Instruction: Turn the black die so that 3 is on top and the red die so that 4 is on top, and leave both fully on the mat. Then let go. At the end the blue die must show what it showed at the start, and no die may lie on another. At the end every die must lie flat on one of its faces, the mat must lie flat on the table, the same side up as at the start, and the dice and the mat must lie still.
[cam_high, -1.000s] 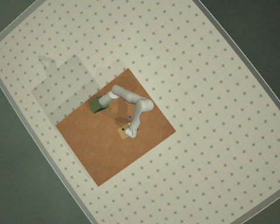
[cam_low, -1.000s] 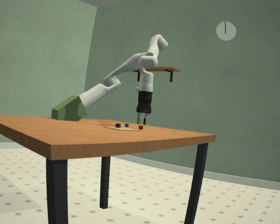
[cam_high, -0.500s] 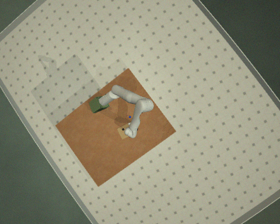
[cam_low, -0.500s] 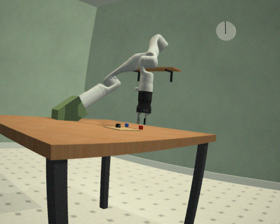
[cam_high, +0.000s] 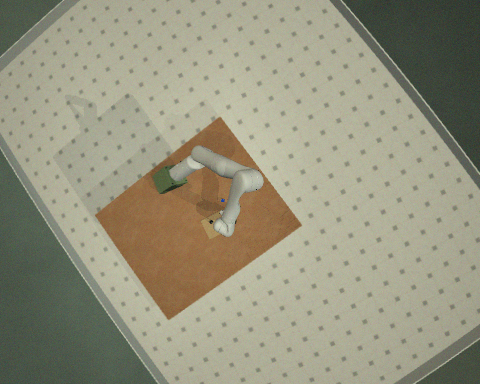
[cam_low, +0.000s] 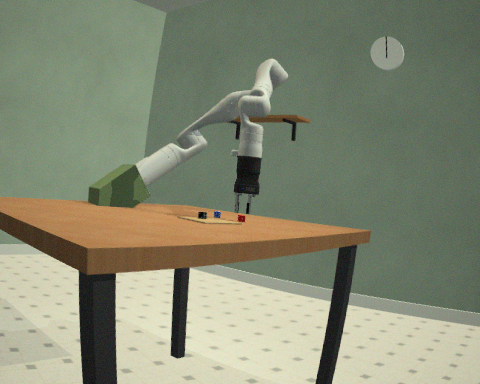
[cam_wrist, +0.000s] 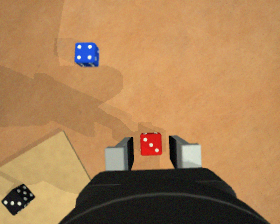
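Now: the red die 30 mm below my hand. The rest, counted from my hand: tan mat: 140 mm to the right, 40 mm below; then blue die: 110 mm behind, 30 mm below; then black die: 40 mm behind, 140 mm to the right, 30 mm below.
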